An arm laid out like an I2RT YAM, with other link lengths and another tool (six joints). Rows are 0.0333 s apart.
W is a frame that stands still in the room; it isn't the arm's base.
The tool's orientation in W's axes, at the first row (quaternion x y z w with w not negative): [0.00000, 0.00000, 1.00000, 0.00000]
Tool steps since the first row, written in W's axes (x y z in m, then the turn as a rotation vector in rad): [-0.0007, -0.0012, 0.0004, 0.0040, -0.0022, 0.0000]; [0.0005, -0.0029, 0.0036, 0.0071, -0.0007, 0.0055]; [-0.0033, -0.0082, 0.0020, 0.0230, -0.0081, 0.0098]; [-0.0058, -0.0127, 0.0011, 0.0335, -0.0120, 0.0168]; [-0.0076, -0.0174, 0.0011, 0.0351, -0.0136, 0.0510]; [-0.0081, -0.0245, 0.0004, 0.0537, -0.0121, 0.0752]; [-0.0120, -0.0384, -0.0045, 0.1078, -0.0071, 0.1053]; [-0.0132, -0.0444, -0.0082, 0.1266, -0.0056, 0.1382]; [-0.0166, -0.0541, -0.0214, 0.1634, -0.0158, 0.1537]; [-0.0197, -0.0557, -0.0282, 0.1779, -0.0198, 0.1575]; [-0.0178, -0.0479, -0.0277, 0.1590, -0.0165, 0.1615]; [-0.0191, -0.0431, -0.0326, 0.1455, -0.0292, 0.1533]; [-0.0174, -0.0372, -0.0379, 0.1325, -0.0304, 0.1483]
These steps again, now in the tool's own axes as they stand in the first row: [0.0007, 0.0012, 0.0004, -0.0040, 0.0022, 0.0000]; [-0.0005, 0.0029, 0.0036, -0.0071, 0.0007, 0.0055]; [0.0033, 0.0082, 0.0020, -0.0230, 0.0081, 0.0098]; [0.0058, 0.0127, 0.0011, -0.0335, 0.0120, 0.0168]; [0.0076, 0.0174, 0.0011, -0.0351, 0.0136, 0.0510]; [0.0081, 0.0245, 0.0004, -0.0537, 0.0121, 0.0752]; [0.0120, 0.0384, -0.0045, -0.1078, 0.0071, 0.1053]; [0.0132, 0.0444, -0.0082, -0.1266, 0.0056, 0.1382]; [0.0166, 0.0541, -0.0214, -0.1634, 0.0158, 0.1537]; [0.0197, 0.0557, -0.0282, -0.1779, 0.0198, 0.1575]; [0.0178, 0.0479, -0.0277, -0.1590, 0.0165, 0.1615]; [0.0191, 0.0431, -0.0326, -0.1455, 0.0292, 0.1533]; [0.0174, 0.0372, -0.0379, -0.1325, 0.0304, 0.1483]
